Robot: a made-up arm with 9 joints. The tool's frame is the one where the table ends. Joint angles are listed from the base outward.
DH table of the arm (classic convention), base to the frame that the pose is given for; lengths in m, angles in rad. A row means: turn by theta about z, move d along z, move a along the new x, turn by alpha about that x. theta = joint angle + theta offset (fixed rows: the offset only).
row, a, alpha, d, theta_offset
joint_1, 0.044, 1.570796, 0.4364, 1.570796
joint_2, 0.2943, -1.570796, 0.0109, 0
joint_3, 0.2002, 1.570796, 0.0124, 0
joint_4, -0.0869, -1.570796, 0.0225, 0
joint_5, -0.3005, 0, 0, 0.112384
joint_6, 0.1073, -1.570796, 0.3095, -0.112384
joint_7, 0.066, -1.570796, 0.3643, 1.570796
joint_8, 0.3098, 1.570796, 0.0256, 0
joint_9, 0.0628, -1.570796, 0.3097, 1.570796
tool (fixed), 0, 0, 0.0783, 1.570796
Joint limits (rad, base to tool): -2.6..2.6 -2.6..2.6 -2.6..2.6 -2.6..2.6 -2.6..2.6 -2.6..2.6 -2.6..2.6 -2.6..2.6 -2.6..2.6
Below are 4 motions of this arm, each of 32 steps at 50 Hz.
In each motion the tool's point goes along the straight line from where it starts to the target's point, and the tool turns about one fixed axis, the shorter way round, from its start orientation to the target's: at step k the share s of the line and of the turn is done. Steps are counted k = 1, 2, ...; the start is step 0. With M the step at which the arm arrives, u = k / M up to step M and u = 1 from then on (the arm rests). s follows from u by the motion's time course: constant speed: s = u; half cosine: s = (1 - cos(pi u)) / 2; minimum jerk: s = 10 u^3 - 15 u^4 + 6 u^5.
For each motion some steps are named. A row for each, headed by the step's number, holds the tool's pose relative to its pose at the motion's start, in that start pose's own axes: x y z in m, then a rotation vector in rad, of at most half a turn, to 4 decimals.
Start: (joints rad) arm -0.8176 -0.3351 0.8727 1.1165 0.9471 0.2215 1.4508 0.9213 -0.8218
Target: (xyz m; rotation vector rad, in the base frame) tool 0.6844 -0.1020 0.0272 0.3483 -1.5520 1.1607
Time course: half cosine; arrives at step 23
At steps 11, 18, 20, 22, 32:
11: 0.0944 -0.0045 -0.0551 -0.1167 -0.0560 -0.0106
18: 0.1800 -0.0086 -0.1051 -0.2224 -0.1067 -0.0201
20: 0.1943 -0.0093 -0.1134 -0.2402 -0.1152 -0.0217
22: 0.2018 -0.0096 -0.1178 -0.2494 -0.1196 -0.0225
32: 0.2027 -0.0097 -0.1183 -0.2505 -0.1201 -0.0226

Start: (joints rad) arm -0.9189 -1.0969 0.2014 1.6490 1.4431 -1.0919 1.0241 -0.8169 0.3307
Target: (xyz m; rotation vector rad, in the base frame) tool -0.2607 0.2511 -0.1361 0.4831 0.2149 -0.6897
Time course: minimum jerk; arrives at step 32
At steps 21, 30, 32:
21: 0.1839 0.2376 -0.0682 0.8750 -0.3378 0.1384
30: 0.2369 0.3061 -0.0879 1.1273 -0.4352 0.1783
32: 0.2374 0.3068 -0.0881 1.1298 -0.4362 0.1787

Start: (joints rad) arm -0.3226 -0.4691 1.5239 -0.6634 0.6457 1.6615 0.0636 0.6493 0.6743
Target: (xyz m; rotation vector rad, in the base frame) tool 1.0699 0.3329 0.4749 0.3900 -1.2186 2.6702
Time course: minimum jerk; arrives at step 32
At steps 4, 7, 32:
4: -0.0041 0.0072 0.0019 -0.0165 0.0017 -0.0025
7: -0.0186 0.0327 0.0089 -0.0754 0.0080 -0.0115
32: -0.2535 0.4463 0.1213 -1.0288 0.1088 -0.1572

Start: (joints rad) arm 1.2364 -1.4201 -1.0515 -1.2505 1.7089 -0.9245 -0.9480 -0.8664 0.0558
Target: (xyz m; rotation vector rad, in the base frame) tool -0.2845 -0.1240 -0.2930 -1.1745 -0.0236 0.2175
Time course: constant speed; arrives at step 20
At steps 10, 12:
10: 0.2621 -0.0141 -0.1640 -0.1005 -0.2714 0.1591
12: 0.3145 -0.0169 -0.1968 -0.1206 -0.3257 0.1909

